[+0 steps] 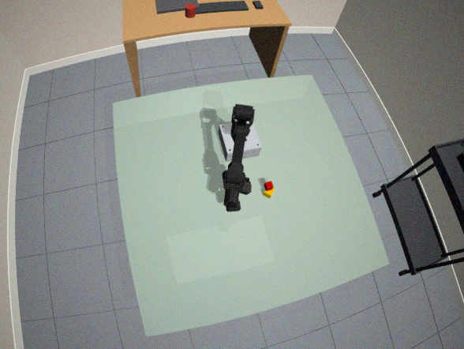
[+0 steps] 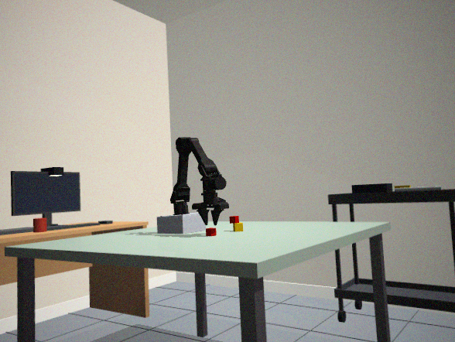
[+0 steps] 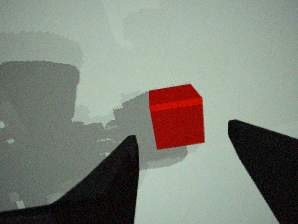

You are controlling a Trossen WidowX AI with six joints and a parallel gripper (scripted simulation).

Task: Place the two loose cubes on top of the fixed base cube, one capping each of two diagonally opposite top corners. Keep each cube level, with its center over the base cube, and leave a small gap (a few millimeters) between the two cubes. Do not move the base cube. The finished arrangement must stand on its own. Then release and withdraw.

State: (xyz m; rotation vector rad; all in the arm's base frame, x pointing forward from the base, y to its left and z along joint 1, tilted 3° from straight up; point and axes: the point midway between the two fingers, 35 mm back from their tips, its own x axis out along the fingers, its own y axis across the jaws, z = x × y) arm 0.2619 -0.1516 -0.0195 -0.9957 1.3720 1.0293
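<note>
The yellow base cube is 200 mm to the left of my gripper tip, 40 mm ahead of it and 30 mm below it.
</note>
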